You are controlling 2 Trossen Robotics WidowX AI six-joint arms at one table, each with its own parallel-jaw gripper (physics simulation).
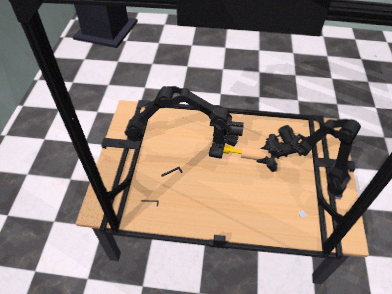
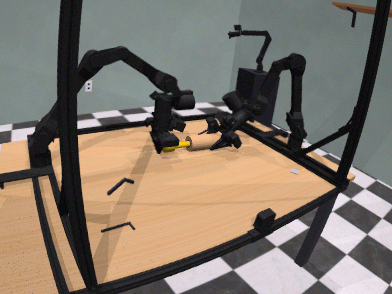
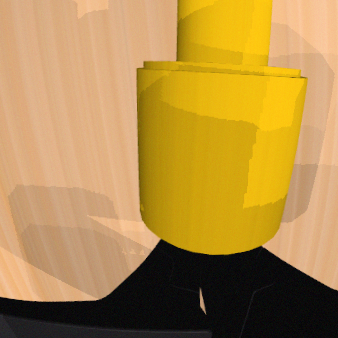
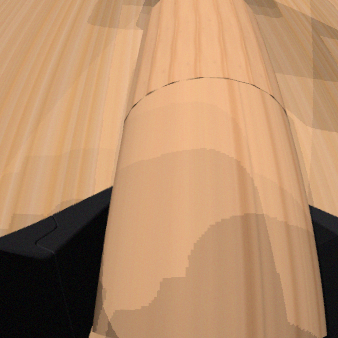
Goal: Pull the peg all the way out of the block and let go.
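Seen in the pictures: left gripper, fingertip midpoint: [image 2: 158,153] [image 3: 193,217]; right gripper, fingertip midpoint: [image 1: 256,156] [image 2: 206,146] [image 4: 198,201]; left arm's base, link origin: [image 1: 134,137] [image 2: 41,165]; right arm's base, link origin: [image 1: 334,190] [image 2: 294,147].
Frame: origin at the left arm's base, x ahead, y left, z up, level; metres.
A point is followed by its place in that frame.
A yellow peg [image 1: 233,150] {x 0.489, y 0.055, z 0.013 m} [image 2: 177,144] [image 3: 218,151] {x 0.453, y 0.060, z 0.023 m} sticks out of the left end of a round wooden block [image 1: 253,153] {x 0.584, y 0.051, z 0.031 m} [image 2: 202,141] {x 0.571, y 0.043, z 0.024 m} [image 4: 208,167] {x 0.617, y 0.066, z 0.036 m} that lies on its side on the table. My left gripper [image 1: 217,152] {x 0.416, y 0.058, z -0.018 m} [image 2: 164,143] [image 3: 201,295] is shut and empty. Its closed fingertips sit right at the peg's wide head, and the head is not between them. My right gripper [image 1: 268,154] [image 2: 212,140] [image 4: 198,201] {x 0.603, y 0.070, z -0.009 m} is shut on the block's far end, with a finger on each side of it.
Two black L-shaped keys [image 1: 172,171] {x 0.243, y -0.127, z -0.014 m} [image 1: 150,201] {x 0.202, y -0.304, z -0.015 m} [image 2: 119,185] {x 0.242, y -0.127, z -0.015 m} [image 2: 117,226] {x 0.201, y -0.303, z -0.014 m} lie on the left of the table. A small white chip [image 1: 302,214] {x 0.851, y -0.174, z -0.017 m} [image 2: 294,171] {x 0.848, y -0.173, z -0.016 m} lies at the right. A black frame rail with a clamp [image 1: 219,240] {x 0.540, y -0.411, z 0.034 m} [image 2: 264,220] {x 0.521, y -0.416, z 0.027 m} edges the table, and a black post [image 1: 78,140] {x 0.125, y -0.482, z 0.590 m} stands at the left.
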